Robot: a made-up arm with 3 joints. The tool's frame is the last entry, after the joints. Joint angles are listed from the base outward. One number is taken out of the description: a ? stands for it. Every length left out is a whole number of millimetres.
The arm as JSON. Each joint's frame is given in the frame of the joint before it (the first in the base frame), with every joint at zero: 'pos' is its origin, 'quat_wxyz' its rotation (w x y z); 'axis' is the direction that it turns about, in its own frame. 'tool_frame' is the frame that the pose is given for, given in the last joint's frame.
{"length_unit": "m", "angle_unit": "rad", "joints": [
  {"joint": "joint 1", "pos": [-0.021, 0.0, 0.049], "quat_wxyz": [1.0, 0.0, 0.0, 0.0], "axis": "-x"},
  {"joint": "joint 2", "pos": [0.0, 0.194, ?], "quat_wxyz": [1.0, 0.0, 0.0, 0.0], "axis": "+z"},
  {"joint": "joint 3", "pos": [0.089, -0.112, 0.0], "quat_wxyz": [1.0, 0.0, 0.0, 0.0], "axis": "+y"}
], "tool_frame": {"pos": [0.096, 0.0, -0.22], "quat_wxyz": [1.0, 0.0, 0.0, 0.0]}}
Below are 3 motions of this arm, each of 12 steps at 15 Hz.
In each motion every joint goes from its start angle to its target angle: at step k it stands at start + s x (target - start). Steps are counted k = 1, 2, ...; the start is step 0. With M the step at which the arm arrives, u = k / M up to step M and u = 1 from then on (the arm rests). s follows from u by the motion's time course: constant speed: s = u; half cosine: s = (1 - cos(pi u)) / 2; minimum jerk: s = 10 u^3 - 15 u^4 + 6 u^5.
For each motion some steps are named. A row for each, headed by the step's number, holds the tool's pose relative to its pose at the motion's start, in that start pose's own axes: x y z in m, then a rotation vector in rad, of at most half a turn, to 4 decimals.
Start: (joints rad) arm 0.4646 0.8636 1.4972
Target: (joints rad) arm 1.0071 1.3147 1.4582
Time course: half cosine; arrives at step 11
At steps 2, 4, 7, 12:
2: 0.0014 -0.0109 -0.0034 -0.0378 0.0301 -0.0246
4: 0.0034 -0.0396 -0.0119 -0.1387 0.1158 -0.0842
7: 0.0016 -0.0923 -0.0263 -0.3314 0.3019 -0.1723
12: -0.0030 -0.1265 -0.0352 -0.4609 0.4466 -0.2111

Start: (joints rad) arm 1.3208 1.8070 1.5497
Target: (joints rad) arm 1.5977 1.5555 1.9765
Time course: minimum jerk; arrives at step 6
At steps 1, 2, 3, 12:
1: -0.0025 0.0017 -0.0045 0.0090 0.0247 0.0021
2: -0.0161 0.0102 -0.0251 0.0525 0.1464 0.0134
3: -0.0427 0.0249 -0.0523 0.1236 0.3496 0.0347
12: -0.0943 0.0494 -0.0776 0.2437 0.7004 0.0792

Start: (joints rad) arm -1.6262 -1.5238 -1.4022
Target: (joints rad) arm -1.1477 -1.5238 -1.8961
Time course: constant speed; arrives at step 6
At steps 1, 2, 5, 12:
1: 0.0284 -0.0002 0.0072 -0.0005 -0.1620 0.0037
2: 0.0544 -0.0001 0.0193 -0.0006 -0.3240 0.0075
5: 0.1100 0.0008 0.0786 0.0007 -0.8099 0.0191
12: 0.1193 0.0013 0.1035 0.0018 -0.9719 0.0231

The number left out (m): -0.122
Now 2 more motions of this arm.
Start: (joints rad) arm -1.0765 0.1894 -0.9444
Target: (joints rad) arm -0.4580 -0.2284 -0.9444
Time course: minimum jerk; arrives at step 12
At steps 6, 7, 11, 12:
6: -0.0360 -0.1200 0.0244 -0.3489 0.0263 0.1286
7: -0.0391 -0.1543 0.0406 -0.4554 0.0214 0.1701
11: -0.0339 -0.2215 0.0890 -0.6892 -0.0114 0.2661
12: -0.0338 -0.2224 0.0899 -0.6927 -0.0121 0.2675

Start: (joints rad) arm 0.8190 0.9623 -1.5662
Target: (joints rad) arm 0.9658 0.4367 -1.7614
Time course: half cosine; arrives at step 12
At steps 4, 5, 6, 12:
4: -0.0021 -0.0394 0.0229 -0.1309 -0.0200 0.0255
5: -0.0020 -0.0570 0.0357 -0.1935 -0.0306 0.0415
6: -0.0013 -0.0746 0.0507 -0.2602 -0.0427 0.0612
12: 0.0090 -0.1289 0.1178 -0.5118 -0.0949 0.1619

